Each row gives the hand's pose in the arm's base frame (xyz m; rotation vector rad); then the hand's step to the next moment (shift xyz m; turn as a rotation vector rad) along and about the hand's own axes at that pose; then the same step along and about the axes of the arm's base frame.
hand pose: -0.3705 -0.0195 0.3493 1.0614 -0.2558 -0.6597
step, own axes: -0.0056 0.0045 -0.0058 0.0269 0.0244 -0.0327
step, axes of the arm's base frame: 0.0002 0.0091 0.0018 0.0465 0.0149 0.0025
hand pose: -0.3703 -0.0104 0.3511 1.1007 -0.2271 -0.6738
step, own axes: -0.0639 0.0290 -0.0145 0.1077 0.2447 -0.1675
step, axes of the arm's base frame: -0.0316 0.0576 0.0287 0.2611 0.1282 0.1223
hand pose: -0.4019 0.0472 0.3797 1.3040 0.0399 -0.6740
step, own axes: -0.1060 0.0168 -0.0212 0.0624 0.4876 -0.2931
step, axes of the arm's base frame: -0.0707 0.0668 0.0501 0.3831 0.2852 0.3154
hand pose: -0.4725 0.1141 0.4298 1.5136 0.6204 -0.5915
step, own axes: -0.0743 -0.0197 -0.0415 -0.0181 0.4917 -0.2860
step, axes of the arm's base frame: -0.0672 0.0398 0.0391 0.3284 0.2759 0.3741
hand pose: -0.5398 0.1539 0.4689 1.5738 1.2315 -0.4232
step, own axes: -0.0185 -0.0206 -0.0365 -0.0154 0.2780 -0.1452
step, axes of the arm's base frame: -0.0364 0.0211 0.0181 0.1886 0.1391 0.2091
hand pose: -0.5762 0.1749 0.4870 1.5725 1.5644 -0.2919
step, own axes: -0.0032 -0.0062 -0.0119 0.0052 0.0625 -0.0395
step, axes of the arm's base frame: -0.0109 0.0050 0.0068 0.0412 0.0421 0.0450
